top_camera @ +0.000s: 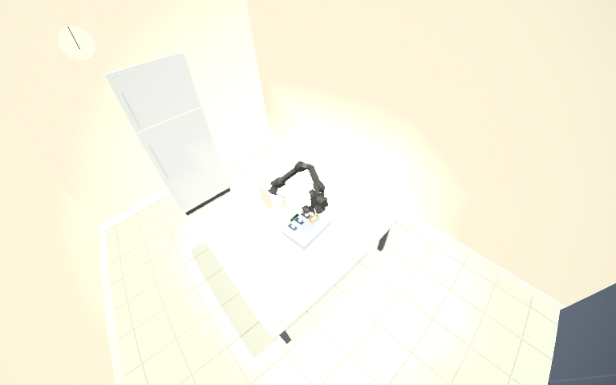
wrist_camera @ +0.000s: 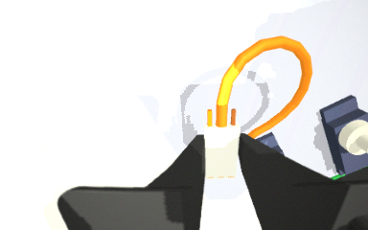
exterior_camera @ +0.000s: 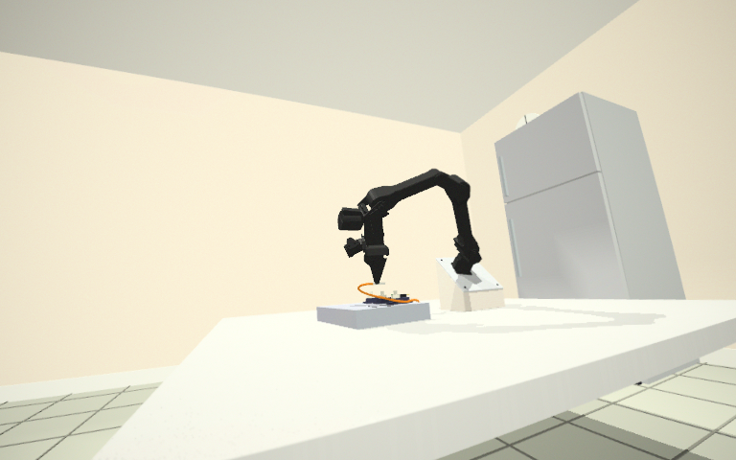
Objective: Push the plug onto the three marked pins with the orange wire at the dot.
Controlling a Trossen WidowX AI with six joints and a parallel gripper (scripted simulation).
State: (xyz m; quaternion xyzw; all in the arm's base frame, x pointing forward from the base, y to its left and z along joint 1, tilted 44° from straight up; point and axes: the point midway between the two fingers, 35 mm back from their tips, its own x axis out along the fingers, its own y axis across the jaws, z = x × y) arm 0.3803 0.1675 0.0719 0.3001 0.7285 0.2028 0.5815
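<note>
Now: gripper tip 160 mm to the left of the green band, 100 mm past it and 40 mm above it. Round my gripper tip: grey holder plate (90 mm to the right, 80 mm below, 40 mm ahead).
</note>
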